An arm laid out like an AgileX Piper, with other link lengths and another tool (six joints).
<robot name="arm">
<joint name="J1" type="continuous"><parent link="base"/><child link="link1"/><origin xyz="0.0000 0.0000 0.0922" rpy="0.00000 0.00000 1.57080"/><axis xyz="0 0 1"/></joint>
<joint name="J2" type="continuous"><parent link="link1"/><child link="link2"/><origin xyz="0.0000 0.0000 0.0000" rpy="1.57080 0.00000 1.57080"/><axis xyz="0 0 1"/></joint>
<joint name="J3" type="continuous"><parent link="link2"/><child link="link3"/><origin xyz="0.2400 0.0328 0.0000" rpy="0.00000 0.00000 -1.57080"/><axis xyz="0 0 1"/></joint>
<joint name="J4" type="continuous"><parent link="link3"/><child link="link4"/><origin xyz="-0.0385 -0.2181 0.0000" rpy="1.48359 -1.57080 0.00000"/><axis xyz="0 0 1"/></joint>
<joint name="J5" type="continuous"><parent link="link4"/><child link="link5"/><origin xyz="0.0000 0.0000 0.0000" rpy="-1.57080 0.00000 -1.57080"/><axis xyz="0 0 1"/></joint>
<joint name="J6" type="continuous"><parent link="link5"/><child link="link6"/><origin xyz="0.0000 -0.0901 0.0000" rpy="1.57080 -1.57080 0.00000"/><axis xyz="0 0 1"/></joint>
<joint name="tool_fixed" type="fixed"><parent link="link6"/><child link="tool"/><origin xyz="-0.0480 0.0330 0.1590" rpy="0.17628 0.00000 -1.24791"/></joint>
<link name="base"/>
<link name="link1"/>
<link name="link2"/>
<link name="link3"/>
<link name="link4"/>
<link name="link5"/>
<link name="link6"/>
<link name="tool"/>
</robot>
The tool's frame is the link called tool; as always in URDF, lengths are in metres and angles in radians. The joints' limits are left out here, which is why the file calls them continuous.
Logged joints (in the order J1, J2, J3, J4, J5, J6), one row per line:
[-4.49, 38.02, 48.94, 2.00, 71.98, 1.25]
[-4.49, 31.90, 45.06, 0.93, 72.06, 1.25]
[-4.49, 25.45, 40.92, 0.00, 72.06, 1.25]
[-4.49, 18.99, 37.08, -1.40, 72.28, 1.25]
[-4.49, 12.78, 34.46, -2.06, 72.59, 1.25]
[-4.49, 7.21, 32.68, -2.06, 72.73, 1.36]
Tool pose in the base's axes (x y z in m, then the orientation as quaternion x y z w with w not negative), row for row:
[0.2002, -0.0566, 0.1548, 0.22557, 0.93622, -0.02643, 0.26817]
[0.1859, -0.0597, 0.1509, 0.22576, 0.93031, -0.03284, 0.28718]
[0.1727, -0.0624, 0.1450, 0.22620, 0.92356, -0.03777, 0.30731]
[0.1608, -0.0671, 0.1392, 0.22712, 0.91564, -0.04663, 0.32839]
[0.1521, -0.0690, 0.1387, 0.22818, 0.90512, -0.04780, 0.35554]
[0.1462, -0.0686, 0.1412, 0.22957, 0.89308, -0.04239, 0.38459]
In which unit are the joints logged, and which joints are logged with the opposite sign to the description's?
The joints are logged in degrees. Opposite sign: J3.
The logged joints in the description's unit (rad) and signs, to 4 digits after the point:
[-0.0784, 0.6636, -0.8542, 0.0349, 1.2563, 0.0218]
[-0.0784, 0.5568, -0.7864, 0.0162, 1.2577, 0.0218]
[-0.0784, 0.4442, -0.7142, 0.0000, 1.2577, 0.0218]
[-0.0784, 0.3314, -0.6472, -0.0244, 1.2615, 0.0218]
[-0.0784, 0.2231, -0.6014, -0.0360, 1.2669, 0.0218]
[-0.0784, 0.1258, -0.5704, -0.0360, 1.2694, 0.0237]

